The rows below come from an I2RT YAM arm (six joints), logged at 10 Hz.
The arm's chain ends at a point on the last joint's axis. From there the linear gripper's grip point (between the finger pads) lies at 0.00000 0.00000 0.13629 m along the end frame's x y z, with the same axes.
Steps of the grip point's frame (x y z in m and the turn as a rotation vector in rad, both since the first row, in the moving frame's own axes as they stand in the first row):
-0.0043, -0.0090, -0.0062, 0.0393, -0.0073, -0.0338
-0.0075, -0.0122, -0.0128, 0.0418, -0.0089, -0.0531
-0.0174, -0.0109, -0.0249, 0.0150, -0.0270, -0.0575
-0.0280, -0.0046, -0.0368, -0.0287, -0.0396, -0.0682
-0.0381, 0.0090, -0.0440, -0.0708, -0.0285, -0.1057
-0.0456, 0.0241, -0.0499, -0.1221, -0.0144, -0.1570
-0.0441, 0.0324, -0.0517, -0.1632, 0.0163, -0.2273
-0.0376, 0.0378, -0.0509, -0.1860, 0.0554, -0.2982
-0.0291, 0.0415, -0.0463, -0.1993, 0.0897, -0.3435
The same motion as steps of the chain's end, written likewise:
-0.0032, -0.0037, -0.0061, 0.0393, -0.0073, -0.0338
-0.0061, -0.0065, -0.0127, 0.0418, -0.0089, -0.0531
-0.0137, -0.0090, -0.0248, 0.0150, -0.0270, -0.0575
-0.0227, -0.0087, -0.0366, -0.0287, -0.0396, -0.0682
-0.0347, -0.0008, -0.0436, -0.0708, -0.0285, -0.1057
-0.0450, 0.0074, -0.0489, -0.1221, -0.0144, -0.1570
-0.0488, 0.0107, -0.0499, -0.1632, 0.0163, -0.2273
-0.0487, 0.0141, -0.0484, -0.1860, 0.0554, -0.2982
-0.0456, 0.0172, -0.0431, -0.1993, 0.0897, -0.3435

